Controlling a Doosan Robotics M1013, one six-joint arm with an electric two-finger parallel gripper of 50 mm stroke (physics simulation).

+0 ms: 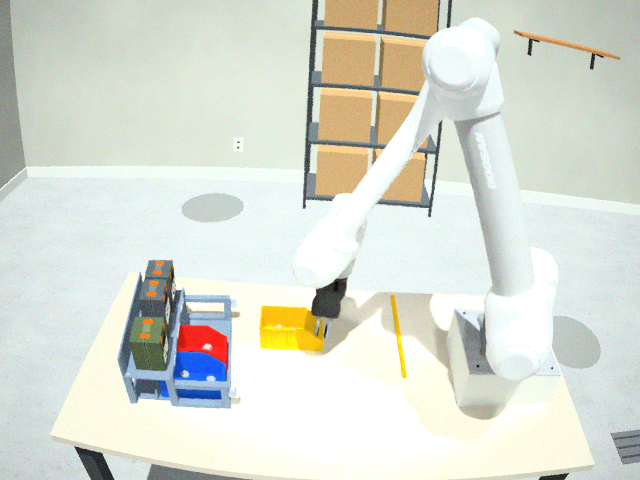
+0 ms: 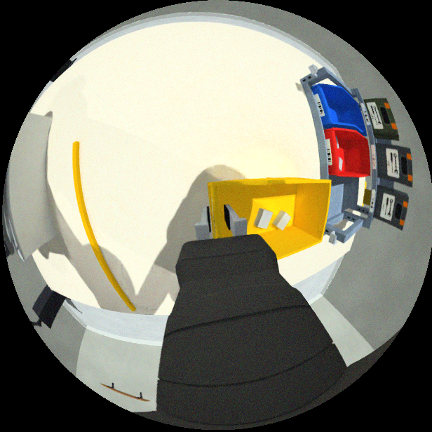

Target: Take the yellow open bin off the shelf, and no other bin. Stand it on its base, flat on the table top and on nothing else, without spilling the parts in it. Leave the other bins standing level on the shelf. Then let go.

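Frame: origin at the arm's base, x ahead, y left, z up, level; metres.
Seen in the pictures: gripper, fingertip midpoint: (image 1: 320, 335).
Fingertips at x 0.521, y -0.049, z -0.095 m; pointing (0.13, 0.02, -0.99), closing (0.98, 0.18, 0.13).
Offsets run from my fingertips to a thing's top centre. "pt": to the spot under its first point. Level surfaces: height alone.
The yellow open bin @[0.053 m up, 0.080 m ahead, 0.006 m left] (image 1: 289, 338) (image 2: 310, 210) stands upright on its base on the table top, apart from the shelf, with small white parts (image 2: 264, 218) inside. My gripper (image 1: 321, 330) (image 2: 216, 212) is open at the bin's low front wall, on the side away from the shelf. One finger is outside the wall and the other inside, with a gap between them. The red bin @[0.059 m up, 0.311 m ahead, 0.167 m left] (image 1: 201, 338) (image 2: 355, 155) and the blue bin @[0.059 m up, 0.284 m ahead, 0.276 m left] (image 1: 199, 364) (image 2: 340, 110) stand side by side on the grey shelf @[pt 0.063 m up, 0.232 m ahead, 0.337 m left] (image 1: 201, 384) (image 2: 315, 120) and look level.
A green case @[0.175 m up, 0.377 m ahead, 0.303 m left] (image 1: 148, 351) (image 2: 382, 117) and two dark grey cases stand on the shelf's upper level. A yellow strip @[0.012 m down, 0.216 m back, 0.074 m right] (image 1: 398, 335) (image 2: 84, 215) lies on the table @[0.022 m down] (image 1: 310, 428) between the yellow bin and the robot's base block (image 1: 475, 377).
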